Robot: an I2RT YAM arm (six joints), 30 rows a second.
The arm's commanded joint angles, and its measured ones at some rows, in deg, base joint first. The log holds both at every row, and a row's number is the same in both.
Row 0, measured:
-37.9, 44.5, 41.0, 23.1, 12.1, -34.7
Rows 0 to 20, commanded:
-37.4, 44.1, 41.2, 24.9, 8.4, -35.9
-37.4, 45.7, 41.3, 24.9, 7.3, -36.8
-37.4, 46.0, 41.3, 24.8, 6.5, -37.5
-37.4, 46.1, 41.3, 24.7, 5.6, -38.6
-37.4, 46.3, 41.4, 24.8, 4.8, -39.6
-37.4, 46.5, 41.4, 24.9, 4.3, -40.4
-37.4, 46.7, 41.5, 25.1, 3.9, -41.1
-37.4, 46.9, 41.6, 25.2, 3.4, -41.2
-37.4, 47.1, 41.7, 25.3, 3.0, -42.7
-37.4, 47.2, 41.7, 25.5, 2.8, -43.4
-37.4, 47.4, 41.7, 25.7, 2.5, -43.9
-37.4, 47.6, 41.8, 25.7, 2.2, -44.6
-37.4, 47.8, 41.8, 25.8, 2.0, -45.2
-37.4, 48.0, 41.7, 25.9, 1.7, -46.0
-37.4, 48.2, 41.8, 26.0, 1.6, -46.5
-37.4, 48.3, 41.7, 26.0, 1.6, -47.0
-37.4, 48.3, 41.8, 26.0, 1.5, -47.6
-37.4, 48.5, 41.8, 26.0, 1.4, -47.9
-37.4, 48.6, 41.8, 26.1, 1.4, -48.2
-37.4, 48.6, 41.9, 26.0, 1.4, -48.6
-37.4, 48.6, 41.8, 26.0, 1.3, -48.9
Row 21, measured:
-37.6, 48.9, 41.0, 23.3, 2.0, -47.0
